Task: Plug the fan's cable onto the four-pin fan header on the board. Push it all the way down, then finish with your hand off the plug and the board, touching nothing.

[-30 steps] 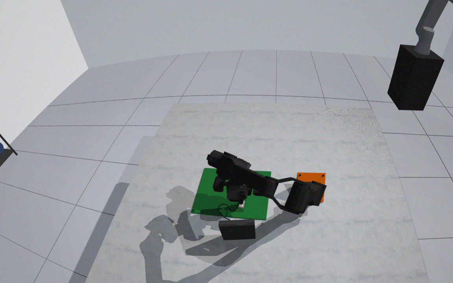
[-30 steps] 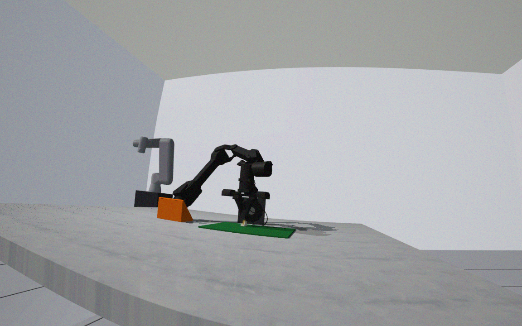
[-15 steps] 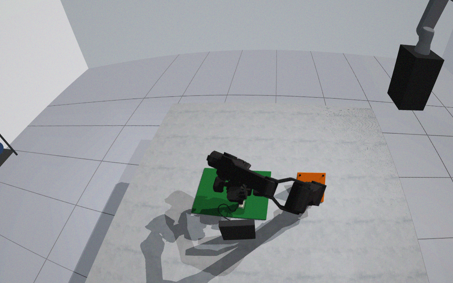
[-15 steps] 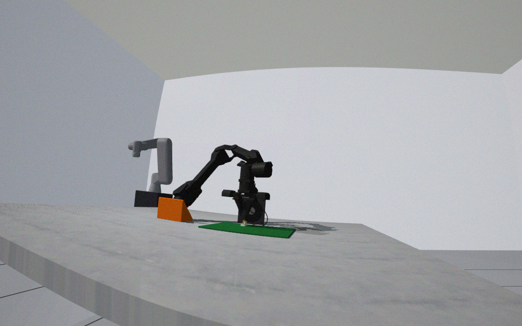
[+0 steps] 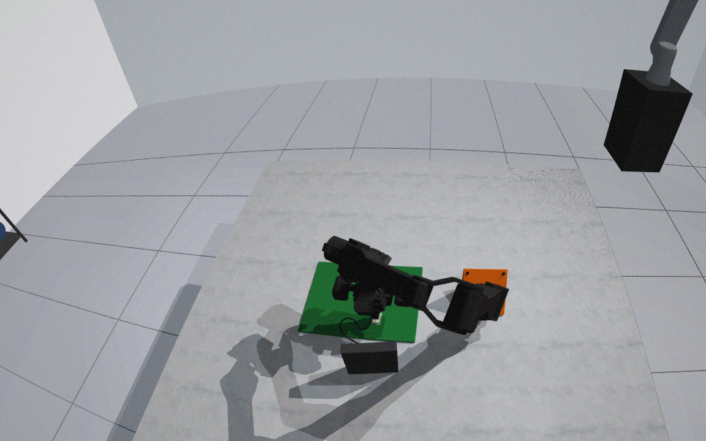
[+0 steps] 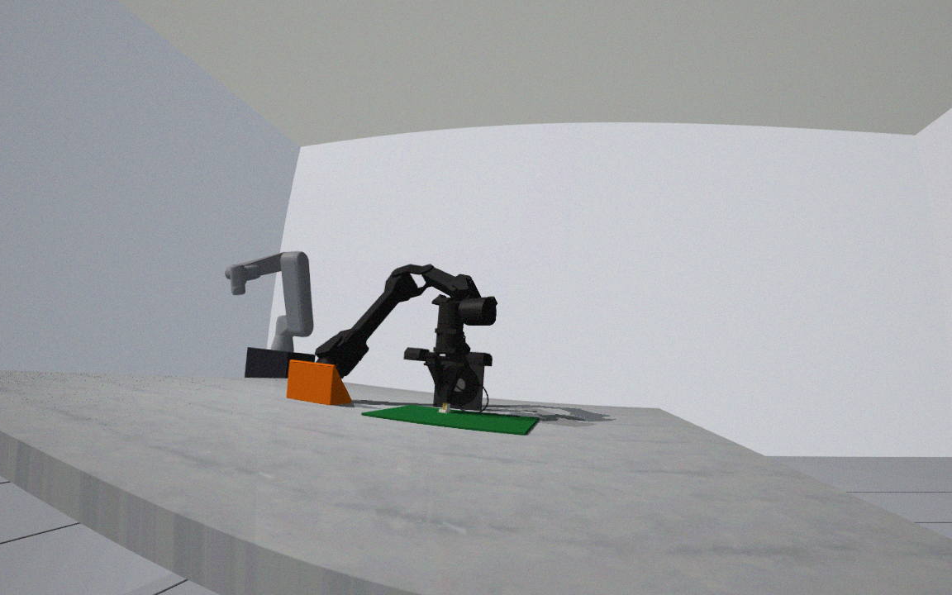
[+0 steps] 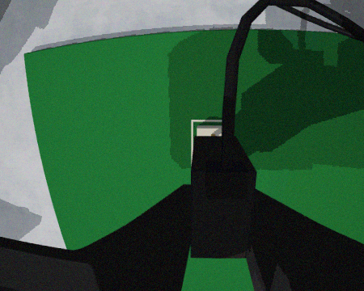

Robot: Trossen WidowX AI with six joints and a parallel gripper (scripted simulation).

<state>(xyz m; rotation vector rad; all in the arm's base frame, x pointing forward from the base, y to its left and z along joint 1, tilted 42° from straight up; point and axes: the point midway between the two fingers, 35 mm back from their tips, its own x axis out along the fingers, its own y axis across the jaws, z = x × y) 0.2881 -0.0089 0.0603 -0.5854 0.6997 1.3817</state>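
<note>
The white four-pin header is 4 cm below my gripper tip and 1 cm to the left of it. The rest, counted from my gripper tip: black fan 14 cm to the left, 2 cm above; green board 6 cm to the right, 5 cm below, 4 cm ahead; black plug 1 cm to the left, 1 cm above.
</note>
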